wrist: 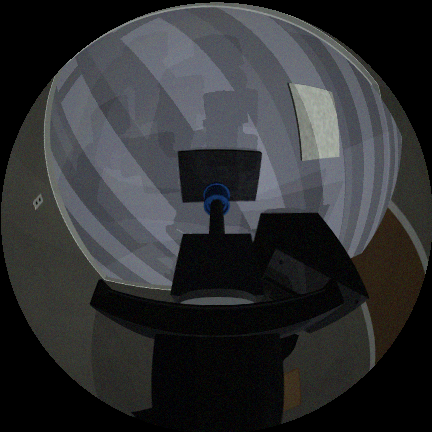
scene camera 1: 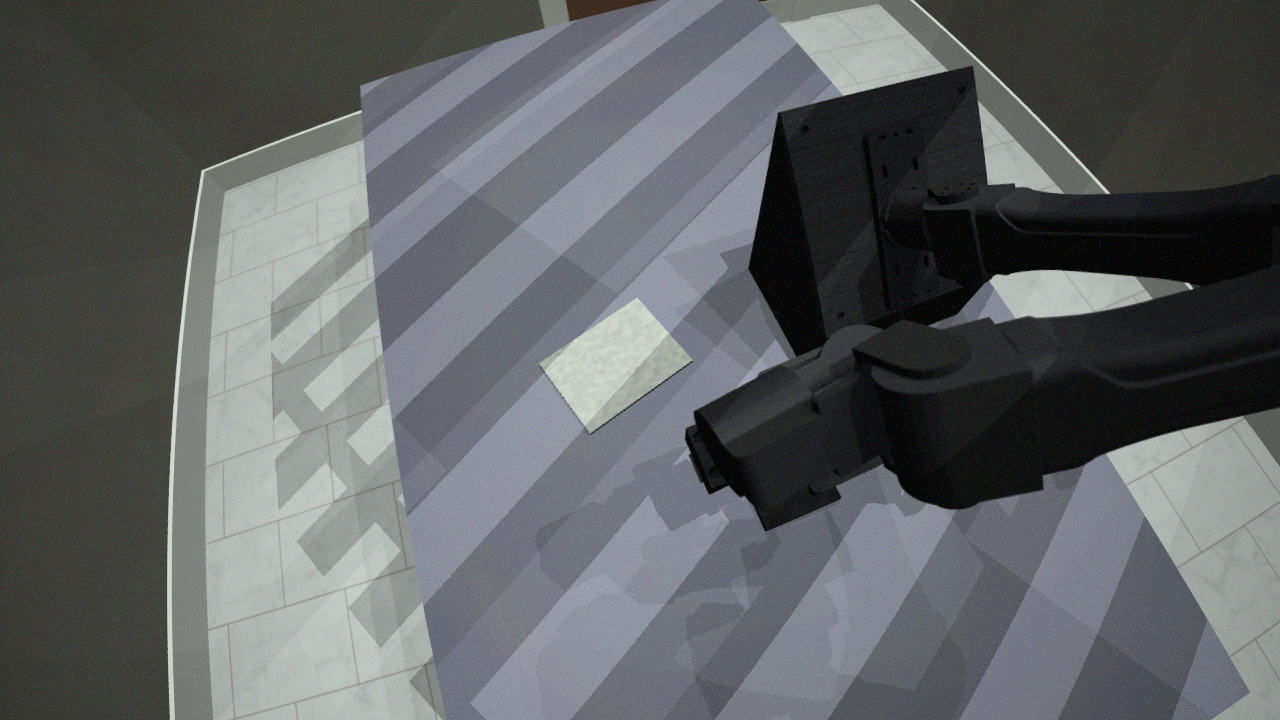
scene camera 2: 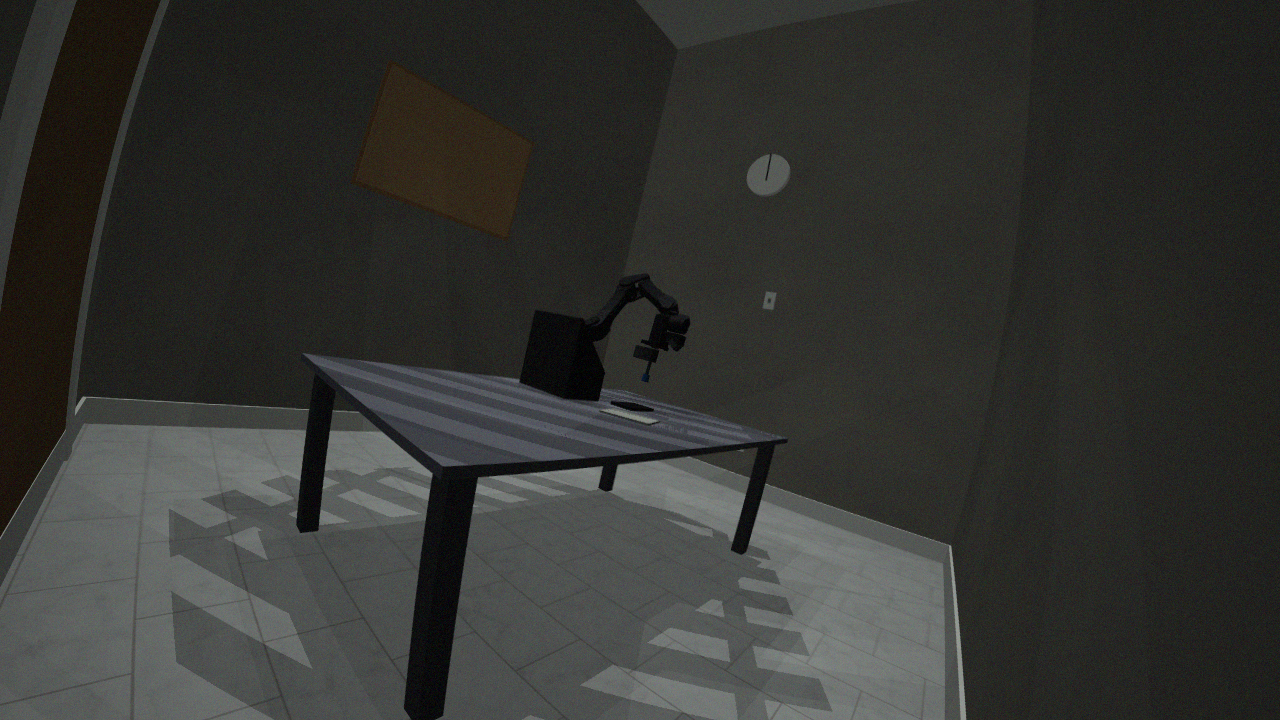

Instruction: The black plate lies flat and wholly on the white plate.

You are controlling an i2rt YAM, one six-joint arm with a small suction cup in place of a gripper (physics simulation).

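Pixels of known places: hand, its tool point: (wrist: pixel 216 193) (scene camera 2: pixel 644 381); arm's base, origin of its link: (scene camera 1: pixel 900 218) (scene camera 2: pixel 573 345).
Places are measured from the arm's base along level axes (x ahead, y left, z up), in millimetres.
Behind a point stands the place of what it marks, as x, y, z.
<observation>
The white plate (scene camera 1: pixel 616 362) {343, -22, -171} (wrist: pixel 318 120) {346, -18, -171} (scene camera 2: pixel 633 416) {356, -22, -171} is a pale square lying flat on the striped table (scene camera 1: pixel 500 179) {427, -415, -177} (scene camera 2: pixel 429 412) {378, -707, -177}. The black plate (wrist: pixel 219 173) {206, 170, -166} is a dark square lying flat on the table, apart from the white plate; in scene camera 2 it (scene camera 2: pixel 629 405) {210, 135, -166} shows just behind the white plate. In scene camera 1 the arm hides it. My suction cup (wrist: pixel 216 200) {217, 183, -72} (scene camera 2: pixel 642 380) is blue, hangs a little above the black plate near its near edge, and holds nothing.
The arm's black mount block (scene camera 1: pixel 859 196) {48, -25, 26} (scene camera 2: pixel 559 362) {62, -104, -65} (wrist: pixel 306 241) {118, 2, -80} stands on the table close behind the plates. The arm's forearm and wrist (scene camera 1: pixel 895 412) {247, 239, 226} reach out over the table beside the white plate.
</observation>
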